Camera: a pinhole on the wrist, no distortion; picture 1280 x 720 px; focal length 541.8 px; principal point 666.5 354.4 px. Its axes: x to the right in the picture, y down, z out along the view. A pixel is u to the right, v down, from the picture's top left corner.
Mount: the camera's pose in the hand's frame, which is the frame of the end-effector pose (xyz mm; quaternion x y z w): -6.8 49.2 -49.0 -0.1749 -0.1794 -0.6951 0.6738
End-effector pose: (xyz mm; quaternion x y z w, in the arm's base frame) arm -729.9 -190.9 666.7 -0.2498 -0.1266 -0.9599 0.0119
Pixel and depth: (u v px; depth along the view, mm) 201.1 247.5 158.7
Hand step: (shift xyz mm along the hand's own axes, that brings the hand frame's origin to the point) -33.7 246.2 23.2
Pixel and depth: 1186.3 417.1 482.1
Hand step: 35.4 -122.7 597.6
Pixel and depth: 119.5 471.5 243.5
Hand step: 53.7 380.7 45.4
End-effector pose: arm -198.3 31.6 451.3 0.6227 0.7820 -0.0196 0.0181
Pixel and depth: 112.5 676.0 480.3
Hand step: 293.9 703.6 136.7
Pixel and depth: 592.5 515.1 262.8
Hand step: 72.6 205.9 164.5
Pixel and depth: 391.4 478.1 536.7
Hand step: 124.8 544.4 289.8
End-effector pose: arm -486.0 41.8 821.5 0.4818 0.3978 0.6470 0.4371
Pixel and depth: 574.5 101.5 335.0
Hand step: -160.9 265.7 214.2
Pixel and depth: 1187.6 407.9 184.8
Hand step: 6.2 -17.0 199.0
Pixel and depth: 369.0 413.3 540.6
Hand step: 61.8 569.3 280.6
